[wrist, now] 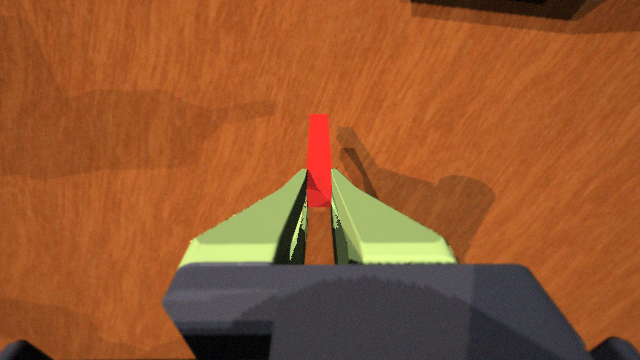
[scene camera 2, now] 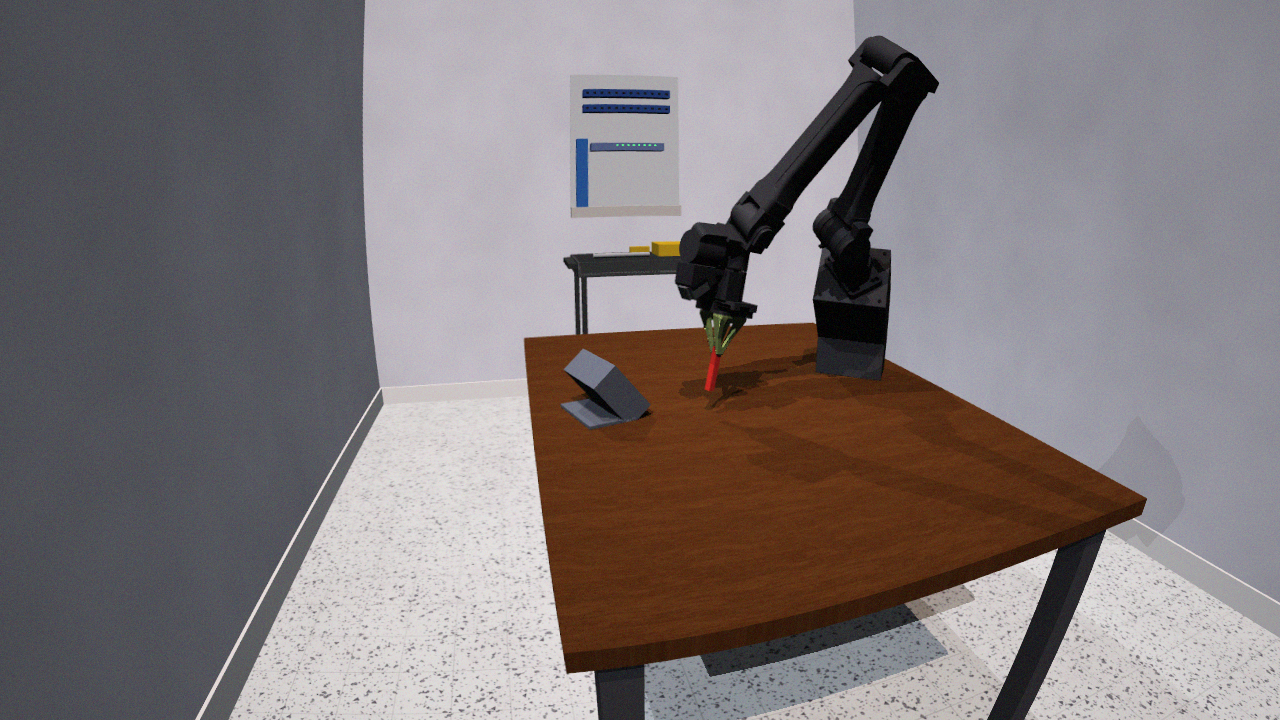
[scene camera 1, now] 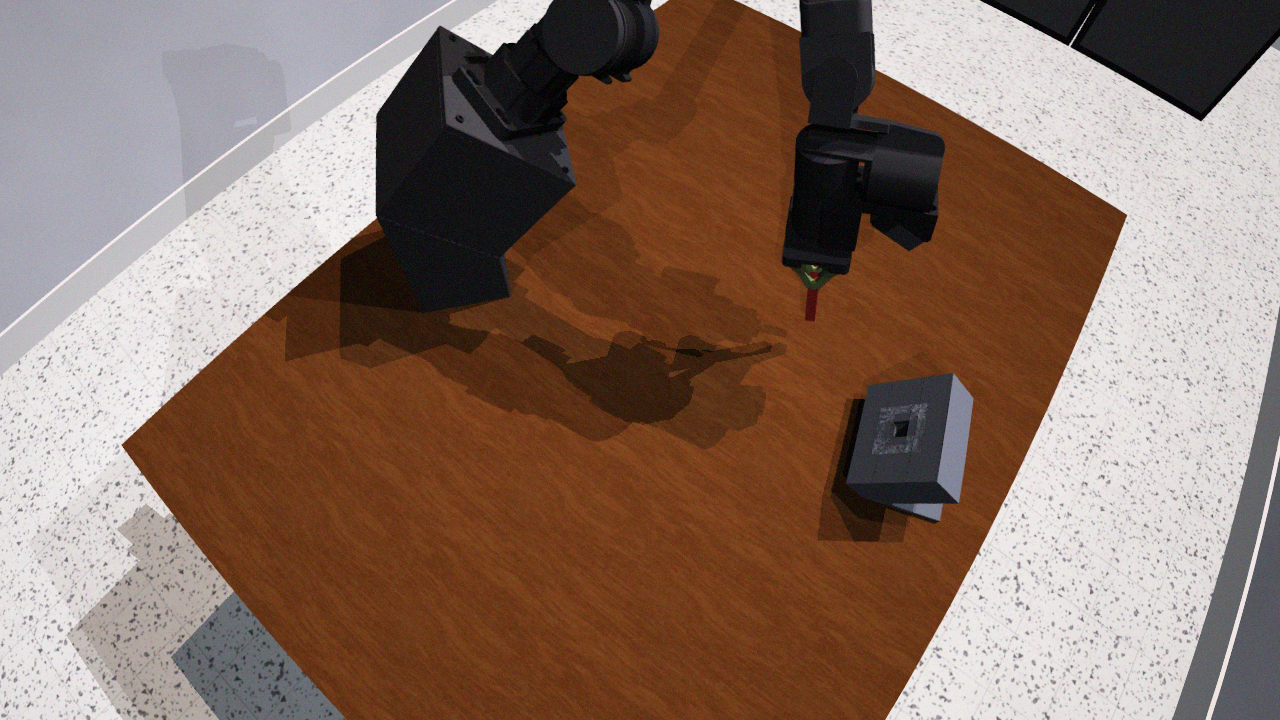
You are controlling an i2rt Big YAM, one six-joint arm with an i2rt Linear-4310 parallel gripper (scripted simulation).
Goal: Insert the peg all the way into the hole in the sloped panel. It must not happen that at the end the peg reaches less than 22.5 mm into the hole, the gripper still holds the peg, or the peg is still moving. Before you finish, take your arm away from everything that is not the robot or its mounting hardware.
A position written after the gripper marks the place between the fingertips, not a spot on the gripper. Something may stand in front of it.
Note:
In view: the gripper [scene camera 1: 813, 283] and a red square peg [wrist: 319, 187].
The gripper shows as well in the wrist view [wrist: 319, 179] and in scene camera 2 [scene camera 2: 716, 353].

